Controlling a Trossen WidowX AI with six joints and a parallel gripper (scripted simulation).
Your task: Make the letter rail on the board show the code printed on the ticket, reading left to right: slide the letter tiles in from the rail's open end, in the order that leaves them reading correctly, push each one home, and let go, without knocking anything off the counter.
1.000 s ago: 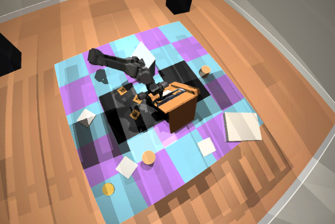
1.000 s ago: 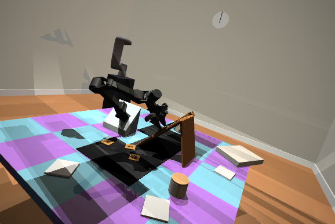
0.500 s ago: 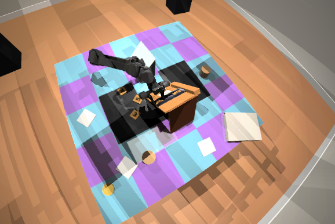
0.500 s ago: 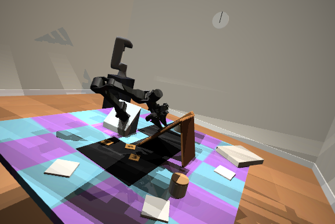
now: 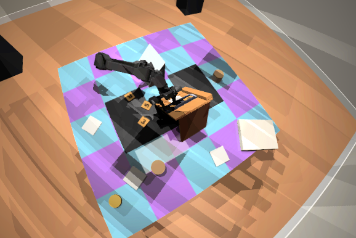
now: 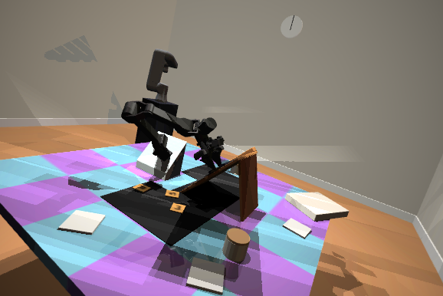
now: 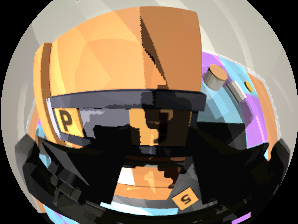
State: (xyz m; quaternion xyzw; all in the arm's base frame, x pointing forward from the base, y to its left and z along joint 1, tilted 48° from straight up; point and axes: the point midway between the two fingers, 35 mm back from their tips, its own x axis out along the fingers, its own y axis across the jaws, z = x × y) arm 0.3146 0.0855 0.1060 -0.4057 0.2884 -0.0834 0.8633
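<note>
Right now the orange letter tile marked p is 1 cm behind my gripper tip and 12 cm to the left of it. Also, from my gripper tip: black mat (15 cm behind, 3 cm to the left, 17 cm below); then letter tile (right at my gripper tip); then white ticket (7 cm behind, 7 cm to the left, 7 cm below).
</note>
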